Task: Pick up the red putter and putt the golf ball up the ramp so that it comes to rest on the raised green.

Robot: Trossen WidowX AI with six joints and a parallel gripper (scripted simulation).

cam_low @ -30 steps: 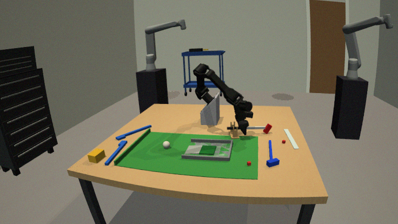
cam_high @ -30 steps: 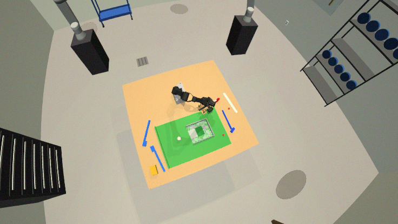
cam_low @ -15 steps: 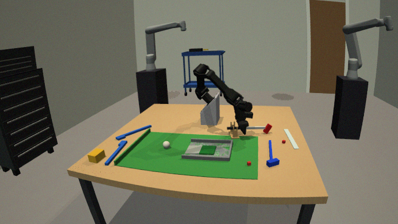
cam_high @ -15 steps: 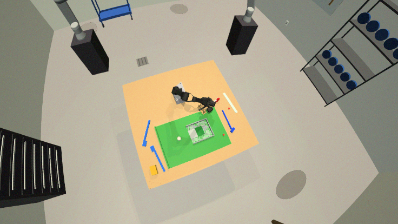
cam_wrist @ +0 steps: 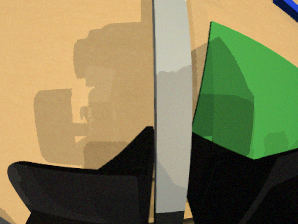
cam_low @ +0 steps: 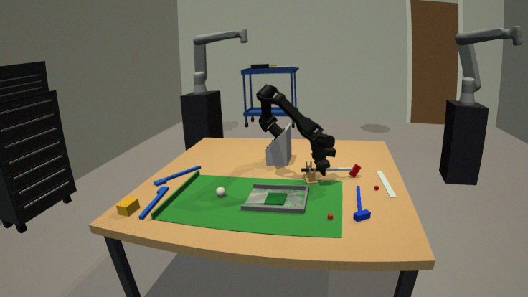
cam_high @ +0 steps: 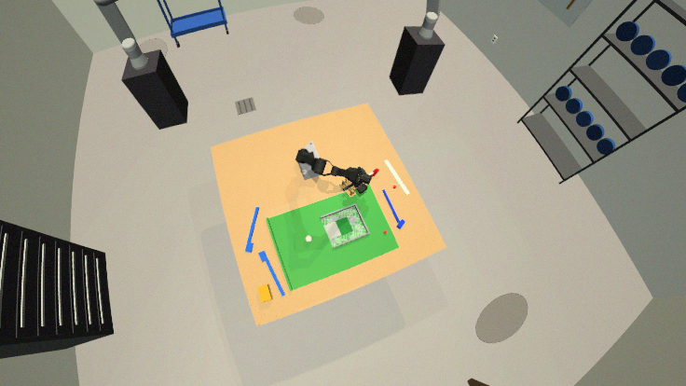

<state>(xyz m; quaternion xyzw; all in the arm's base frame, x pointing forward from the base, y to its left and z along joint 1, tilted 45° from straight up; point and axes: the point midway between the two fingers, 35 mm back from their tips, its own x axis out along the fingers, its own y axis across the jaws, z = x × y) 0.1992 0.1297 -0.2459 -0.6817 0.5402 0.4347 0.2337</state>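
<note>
Right now my gripper tip is 20 mm short of the small wooden stand, 60 mm to the left of it and 20 mm below it. From my gripper tip the other things lie so: white golf ball (290 mm ahead, 400 mm to the right, 10 mm above); white strip (310 mm to the left, 20 mm below); green mat (290 mm ahead, 240 mm to the right, 20 mm below).
</note>
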